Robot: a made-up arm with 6 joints. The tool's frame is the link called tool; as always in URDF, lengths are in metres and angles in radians.
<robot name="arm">
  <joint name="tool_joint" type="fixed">
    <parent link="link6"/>
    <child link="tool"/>
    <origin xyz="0 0 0" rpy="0 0 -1.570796"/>
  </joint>
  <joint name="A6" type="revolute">
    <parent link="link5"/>
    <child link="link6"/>
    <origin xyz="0.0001 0.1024 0" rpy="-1.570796 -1.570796 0"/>
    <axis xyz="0 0 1"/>
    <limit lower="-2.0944" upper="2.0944"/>
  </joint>
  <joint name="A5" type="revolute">
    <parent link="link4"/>
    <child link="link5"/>
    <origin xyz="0 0 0" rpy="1.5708 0 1.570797"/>
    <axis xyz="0 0 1"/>
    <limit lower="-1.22" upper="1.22"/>
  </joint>
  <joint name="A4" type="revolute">
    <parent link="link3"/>
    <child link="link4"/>
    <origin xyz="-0.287 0.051 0" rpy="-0.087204 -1.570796 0"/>
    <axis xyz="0 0 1"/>
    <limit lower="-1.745" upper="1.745"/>
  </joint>
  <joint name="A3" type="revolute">
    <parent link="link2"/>
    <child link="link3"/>
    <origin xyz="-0.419 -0.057 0" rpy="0 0 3.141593"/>
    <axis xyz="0 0 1"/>
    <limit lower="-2.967" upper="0"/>
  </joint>
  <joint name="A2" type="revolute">
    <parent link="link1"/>
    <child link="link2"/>
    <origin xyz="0 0 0" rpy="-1.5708 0 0"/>
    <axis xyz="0 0 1"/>
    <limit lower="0" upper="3.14"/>
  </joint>
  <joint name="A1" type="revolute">
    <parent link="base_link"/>
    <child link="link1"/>
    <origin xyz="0 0 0.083" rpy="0 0 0"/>
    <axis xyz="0 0 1"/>
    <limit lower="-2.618" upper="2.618"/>
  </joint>
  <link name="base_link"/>
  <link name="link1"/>
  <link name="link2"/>
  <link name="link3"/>
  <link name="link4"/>
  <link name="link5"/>
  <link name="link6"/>
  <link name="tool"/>
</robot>
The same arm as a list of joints. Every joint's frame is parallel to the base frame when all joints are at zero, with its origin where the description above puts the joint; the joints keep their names.
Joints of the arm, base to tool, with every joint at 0 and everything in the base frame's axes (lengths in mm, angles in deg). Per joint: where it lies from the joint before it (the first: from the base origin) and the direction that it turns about. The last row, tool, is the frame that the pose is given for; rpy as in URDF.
A1: axis 0 0 1 offset 0.0 0.0 83.0
A2: axis 0 1 0 offset 0.0 0.0 0.0
A3: axis 0 1 0 offset -419.0 0.0 57.0
A4: axis 0.9962 0 0.0871 offset 287.0 0.0 51.0
A5: axis 0 1 0 offset 0.0 0.0 0.0
A6: axis 0.9962 0 0.0871 offset 102.0 0.0 9.0
tool: offset 0.0 0.0 0.0 rpy 0.00 85.00 0.00
Joint limits (deg, base to tool): -150.00..150.00 0.00..179.91 -170.00..0.00 -99.98..99.98 -69.90..69.90 -120.00..120.00

